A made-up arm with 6 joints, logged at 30 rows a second.
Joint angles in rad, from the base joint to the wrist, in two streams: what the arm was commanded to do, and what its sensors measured. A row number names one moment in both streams.
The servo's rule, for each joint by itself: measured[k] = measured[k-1] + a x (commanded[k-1-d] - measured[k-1]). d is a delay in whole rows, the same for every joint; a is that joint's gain. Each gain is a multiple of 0.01, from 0.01 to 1. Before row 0 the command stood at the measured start. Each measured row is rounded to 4 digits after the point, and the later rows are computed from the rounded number. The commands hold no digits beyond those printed.
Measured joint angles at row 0:
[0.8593, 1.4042, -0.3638, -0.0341, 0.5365, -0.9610]
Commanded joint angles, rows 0 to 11:
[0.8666, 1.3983, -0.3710, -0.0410, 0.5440, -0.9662]
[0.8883, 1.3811, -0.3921, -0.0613, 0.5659, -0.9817]
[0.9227, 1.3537, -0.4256, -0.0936, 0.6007, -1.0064]
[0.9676, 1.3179, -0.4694, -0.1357, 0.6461, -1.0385]
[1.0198, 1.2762, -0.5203, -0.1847, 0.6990, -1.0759]
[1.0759, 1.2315, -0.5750, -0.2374, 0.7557, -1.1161]
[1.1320, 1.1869, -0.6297, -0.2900, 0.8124, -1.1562]
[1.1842, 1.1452, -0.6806, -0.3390, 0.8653, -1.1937]
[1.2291, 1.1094, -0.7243, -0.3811, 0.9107, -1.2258]
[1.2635, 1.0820, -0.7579, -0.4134, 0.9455, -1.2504]
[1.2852, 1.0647, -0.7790, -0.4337, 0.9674, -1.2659]
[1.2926, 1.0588, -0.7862, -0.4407, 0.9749, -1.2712]
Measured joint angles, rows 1 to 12:
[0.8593, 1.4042, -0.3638, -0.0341, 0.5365, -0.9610]
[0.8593, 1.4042, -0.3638, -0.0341, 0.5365, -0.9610]
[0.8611, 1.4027, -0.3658, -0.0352, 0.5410, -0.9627]
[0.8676, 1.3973, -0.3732, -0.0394, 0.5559, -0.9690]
[0.8808, 1.3864, -0.3879, -0.0481, 0.5828, -0.9813]
[0.9016, 1.3693, -0.4107, -0.0621, 0.6208, -1.0002]
[0.9300, 1.3460, -0.4414, -0.0817, 0.6677, -1.0252]
[0.9650, 1.3174, -0.4788, -0.1066, 0.7205, -1.0552]
[1.0051, 1.2848, -0.5211, -0.1359, 0.7756, -1.0885]
[1.0481, 1.2499, -0.5658, -0.1684, 0.8294, -1.1232]
[1.0915, 1.2148, -0.6102, -0.2024, 0.8782, -1.1571]
[1.1328, 1.1816, -0.6516, -0.2362, 0.9186, -1.1879]
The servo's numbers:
d 2
a 0.24 0.25 0.28 0.16 0.60 0.33

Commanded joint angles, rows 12 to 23:
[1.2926, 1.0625, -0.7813, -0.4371, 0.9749, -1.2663]
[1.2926, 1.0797, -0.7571, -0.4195, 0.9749, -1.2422]
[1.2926, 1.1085, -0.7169, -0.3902, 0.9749, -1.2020]
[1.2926, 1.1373, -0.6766, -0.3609, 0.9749, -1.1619]
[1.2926, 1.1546, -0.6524, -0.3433, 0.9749, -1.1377]
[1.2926, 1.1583, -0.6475, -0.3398, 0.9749, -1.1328]
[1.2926, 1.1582, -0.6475, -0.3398, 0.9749, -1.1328]
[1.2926, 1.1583, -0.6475, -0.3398, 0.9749, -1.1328]
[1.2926, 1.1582, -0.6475, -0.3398, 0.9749, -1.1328]
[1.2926, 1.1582, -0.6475, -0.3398, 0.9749, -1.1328]
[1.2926, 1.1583, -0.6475, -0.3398, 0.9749, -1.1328]
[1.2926, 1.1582, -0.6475, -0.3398, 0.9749, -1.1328]
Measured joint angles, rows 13 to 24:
[1.1694, 1.1524, -0.6873, -0.2678, 0.9479, -1.2136]
[1.1990, 1.1290, -0.7150, -0.2955, 0.9641, -1.2326]
[1.2215, 1.1124, -0.7336, -0.3182, 0.9706, -1.2437]
[1.2386, 1.1042, -0.7402, -0.3344, 0.9732, -1.2432]
[1.2516, 1.1053, -0.7337, -0.3433, 0.9742, -1.2296]
[1.2614, 1.1133, -0.7177, -0.3461, 0.9746, -1.2073]
[1.2689, 1.1236, -0.6994, -0.3457, 0.9748, -1.1843]
[1.2746, 1.1323, -0.6849, -0.3448, 0.9749, -1.1673]
[1.2789, 1.1388, -0.6744, -0.3440, 0.9749, -1.1559]
[1.2822, 1.1437, -0.6669, -0.3433, 0.9749, -1.1483]
[1.2847, 1.1473, -0.6615, -0.3427, 0.9749, -1.1432]
[1.2866, 1.1500, -0.6576, -0.3422, 0.9749, -1.1398]

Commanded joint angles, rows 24 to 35:
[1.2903, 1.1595, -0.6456, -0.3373, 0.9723, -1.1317]
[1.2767, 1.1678, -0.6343, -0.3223, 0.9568, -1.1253]
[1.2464, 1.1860, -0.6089, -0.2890, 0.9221, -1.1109]
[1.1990, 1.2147, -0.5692, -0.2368, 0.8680, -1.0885]
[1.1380, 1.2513, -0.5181, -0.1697, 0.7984, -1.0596]
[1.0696, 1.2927, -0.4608, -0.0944, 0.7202, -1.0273]
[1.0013, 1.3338, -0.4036, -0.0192, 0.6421, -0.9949]
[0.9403, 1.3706, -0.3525, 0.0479, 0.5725, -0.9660]
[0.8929, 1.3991, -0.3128, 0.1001, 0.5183, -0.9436]
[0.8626, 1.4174, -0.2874, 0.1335, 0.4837, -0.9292]
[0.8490, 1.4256, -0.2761, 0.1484, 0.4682, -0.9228]
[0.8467, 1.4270, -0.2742, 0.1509, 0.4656, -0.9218]
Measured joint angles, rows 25 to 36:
[1.2880, 1.1521, -0.6548, -0.3418, 0.9749, -1.1375]
[1.2891, 1.1536, -0.6528, -0.3415, 0.9749, -1.1359]
[1.2894, 1.1551, -0.6508, -0.3408, 0.9733, -1.1345]
[1.2864, 1.1583, -0.6462, -0.3378, 0.9634, -1.1315]
[1.2768, 1.1652, -0.6358, -0.3300, 0.9386, -1.1247]
[1.2581, 1.1776, -0.6172, -0.3151, 0.8962, -1.1128]
[1.2293, 1.1960, -0.5895, -0.2918, 0.8375, -1.0952]
[1.1910, 1.2202, -0.5535, -0.2602, 0.7671, -1.0728]
[1.1455, 1.2486, -0.5115, -0.2216, 0.6921, -1.0471]
[1.0963, 1.2791, -0.4670, -0.1785, 0.6203, -1.0203]
[1.0475, 1.3091, -0.4238, -0.1339, 0.5591, -0.9950]
[1.0031, 1.3362, -0.3856, -0.0911, 0.5139, -0.9733]

